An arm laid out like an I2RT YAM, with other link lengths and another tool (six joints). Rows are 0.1 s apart.
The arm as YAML. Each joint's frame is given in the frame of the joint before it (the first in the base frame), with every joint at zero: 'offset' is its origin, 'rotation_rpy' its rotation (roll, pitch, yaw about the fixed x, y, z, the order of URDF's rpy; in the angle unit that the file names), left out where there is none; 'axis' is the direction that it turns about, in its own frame. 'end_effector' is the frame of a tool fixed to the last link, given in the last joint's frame.
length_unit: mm
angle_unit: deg
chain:
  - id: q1
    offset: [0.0, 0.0, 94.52]
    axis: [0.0, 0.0, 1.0]
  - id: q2
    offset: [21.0, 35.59, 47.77]
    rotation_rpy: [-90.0, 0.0, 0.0]
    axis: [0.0, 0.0, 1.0]
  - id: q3
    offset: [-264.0, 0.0, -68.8]
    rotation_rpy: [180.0, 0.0, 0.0]
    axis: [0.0, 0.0, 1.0]
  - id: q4
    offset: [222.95, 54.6, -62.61]
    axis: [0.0, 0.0, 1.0]
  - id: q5
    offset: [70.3, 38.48, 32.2]
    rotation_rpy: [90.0, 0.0, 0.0]
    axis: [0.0, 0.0, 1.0]
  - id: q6
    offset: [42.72, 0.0, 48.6]
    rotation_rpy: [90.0, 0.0, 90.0]
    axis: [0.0, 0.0, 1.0]
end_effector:
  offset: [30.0, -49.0, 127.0]
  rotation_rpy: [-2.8, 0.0, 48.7]
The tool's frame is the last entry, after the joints.
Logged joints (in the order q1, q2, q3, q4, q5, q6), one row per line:
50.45 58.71 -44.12 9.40 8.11 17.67
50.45 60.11 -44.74 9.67 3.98 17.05
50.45 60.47 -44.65 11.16 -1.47 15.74
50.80 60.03 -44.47 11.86 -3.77 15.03
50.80 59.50 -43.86 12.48 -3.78 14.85
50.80 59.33 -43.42 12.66 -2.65 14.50
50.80 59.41 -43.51 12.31 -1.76 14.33
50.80 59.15 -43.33 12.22 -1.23 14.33
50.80 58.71 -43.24 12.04 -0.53 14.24
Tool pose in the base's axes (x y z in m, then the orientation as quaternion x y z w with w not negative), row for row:
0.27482 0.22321 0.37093 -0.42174 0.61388 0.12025 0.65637
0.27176 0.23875 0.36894 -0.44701 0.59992 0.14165 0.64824
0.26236 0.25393 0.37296 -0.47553 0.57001 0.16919 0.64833
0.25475 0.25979 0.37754 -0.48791 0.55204 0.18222 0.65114
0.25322 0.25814 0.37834 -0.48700 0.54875 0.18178 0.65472
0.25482 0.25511 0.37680 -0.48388 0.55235 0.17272 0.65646
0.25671 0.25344 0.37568 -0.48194 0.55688 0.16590 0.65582
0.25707 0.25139 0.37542 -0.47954 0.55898 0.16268 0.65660
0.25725 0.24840 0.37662 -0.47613 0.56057 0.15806 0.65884
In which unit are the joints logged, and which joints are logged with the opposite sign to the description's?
The joints are logged in degrees. Opposite sign: q3.
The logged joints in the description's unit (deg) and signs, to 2 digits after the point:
50.45 58.71 44.12 9.40 8.11 17.67
50.45 60.11 44.74 9.67 3.98 17.05
50.45 60.47 44.65 11.16 -1.47 15.74
50.80 60.03 44.47 11.86 -3.77 15.03
50.80 59.50 43.86 12.48 -3.78 14.85
50.80 59.33 43.42 12.66 -2.65 14.50
50.80 59.41 43.51 12.31 -1.76 14.33
50.80 59.15 43.33 12.22 -1.23 14.33
50.80 58.71 43.24 12.04 -0.53 14.24

